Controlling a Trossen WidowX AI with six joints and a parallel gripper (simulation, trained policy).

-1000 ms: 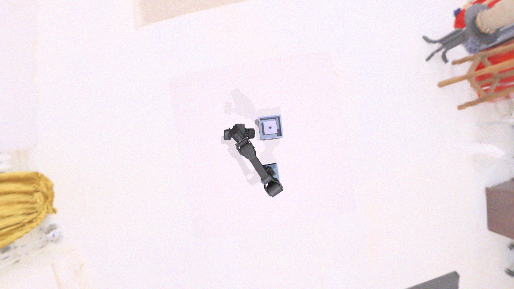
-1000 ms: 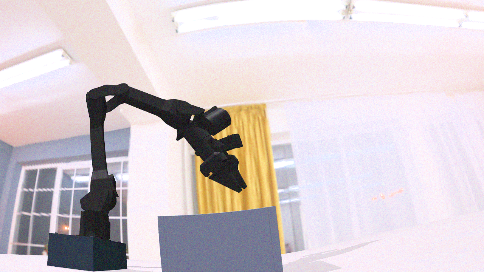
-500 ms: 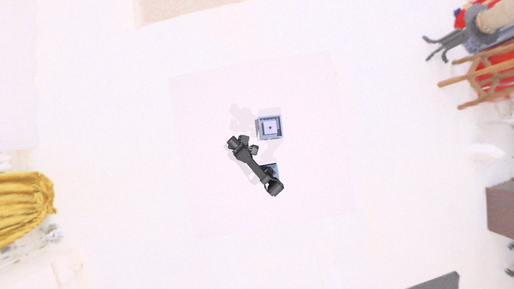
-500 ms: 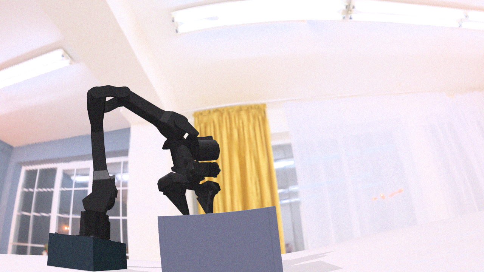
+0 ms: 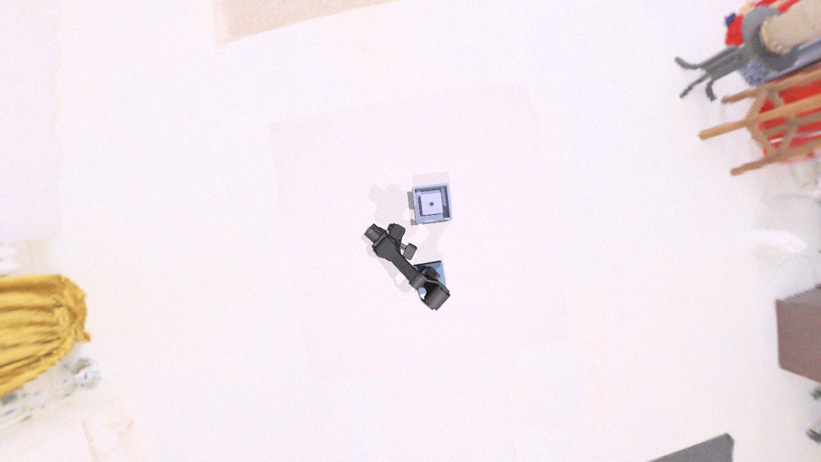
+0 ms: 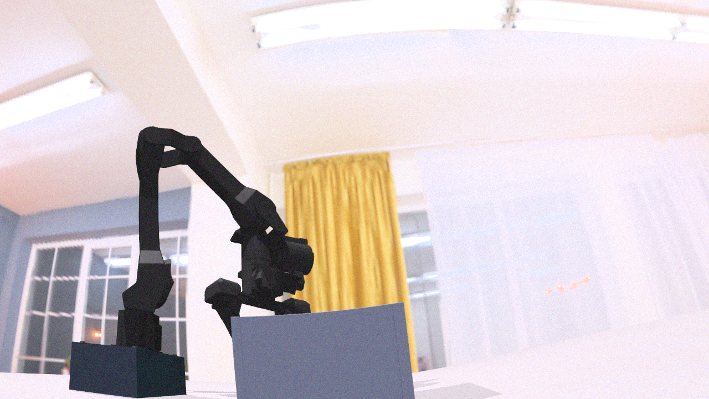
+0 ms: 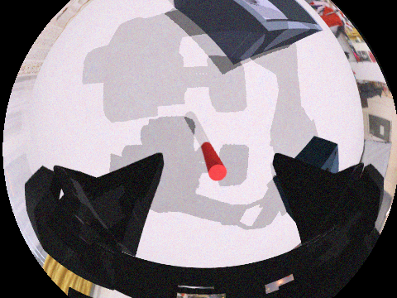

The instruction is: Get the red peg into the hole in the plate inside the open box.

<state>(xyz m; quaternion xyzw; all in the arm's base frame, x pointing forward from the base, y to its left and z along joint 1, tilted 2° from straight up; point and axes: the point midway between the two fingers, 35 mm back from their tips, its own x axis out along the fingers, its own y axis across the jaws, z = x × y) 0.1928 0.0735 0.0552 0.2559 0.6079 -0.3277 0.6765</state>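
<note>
Right now the red peg is 40 mm below my gripper tip, 10 mm to the left of it and 10 mm behind it. The rest, counted from my gripper tip: grey-blue box 200 mm to the right, 100 mm ahead, 50 mm below.
</note>
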